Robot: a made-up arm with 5 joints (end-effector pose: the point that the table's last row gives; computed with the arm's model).
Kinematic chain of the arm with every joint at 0, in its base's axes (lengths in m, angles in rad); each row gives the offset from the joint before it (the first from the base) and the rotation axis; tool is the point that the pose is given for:
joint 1: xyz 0 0 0.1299 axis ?
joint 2: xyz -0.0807 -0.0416 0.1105 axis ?
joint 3: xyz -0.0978 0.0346 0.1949 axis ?
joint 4: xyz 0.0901 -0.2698 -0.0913 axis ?
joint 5: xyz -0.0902 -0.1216 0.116 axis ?
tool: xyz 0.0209 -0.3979 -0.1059
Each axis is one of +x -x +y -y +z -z.
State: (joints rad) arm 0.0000 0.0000 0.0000 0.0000 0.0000
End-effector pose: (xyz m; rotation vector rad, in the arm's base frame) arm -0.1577 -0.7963 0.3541 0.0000 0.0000 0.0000
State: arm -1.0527 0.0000 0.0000 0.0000 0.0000
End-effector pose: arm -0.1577 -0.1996 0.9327 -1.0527 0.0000 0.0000
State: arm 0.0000 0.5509 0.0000 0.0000 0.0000
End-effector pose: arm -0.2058 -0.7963 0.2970 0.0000 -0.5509 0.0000
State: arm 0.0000 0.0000 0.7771 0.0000 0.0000
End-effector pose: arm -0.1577 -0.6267 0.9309 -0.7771 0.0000 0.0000
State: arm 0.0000 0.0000 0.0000 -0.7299 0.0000
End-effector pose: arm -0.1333 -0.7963 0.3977 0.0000 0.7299 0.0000
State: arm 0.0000 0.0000 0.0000 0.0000 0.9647
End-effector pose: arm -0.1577 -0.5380 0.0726 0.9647 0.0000 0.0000
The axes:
joint 1: +x
joint 2: -y
joint 3: -x
joint 4: -y
joint 5: +x

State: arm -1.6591 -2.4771 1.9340 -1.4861 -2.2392
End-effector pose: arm -0.2102 -0.5065 0.0821 -1.1135 -0.9008 -1.2200
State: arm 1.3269 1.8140 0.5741 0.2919 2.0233
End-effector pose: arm -0.0867 -0.1536 -0.1119 1.4143 -2.4358 0.2888
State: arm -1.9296 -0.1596 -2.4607 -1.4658 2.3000
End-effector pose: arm -0.1732 0.2810 -0.0301 2.3166 1.0855 -1.5003
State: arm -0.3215 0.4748 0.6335 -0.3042 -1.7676
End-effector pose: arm -0.3673 0.1861 0.9658 -2.6556 0.0484 -0.3921
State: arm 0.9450 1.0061 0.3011 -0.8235 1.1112
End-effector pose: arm -0.3157 -0.2649 -0.3309 1.8550 -0.2324 -0.2586
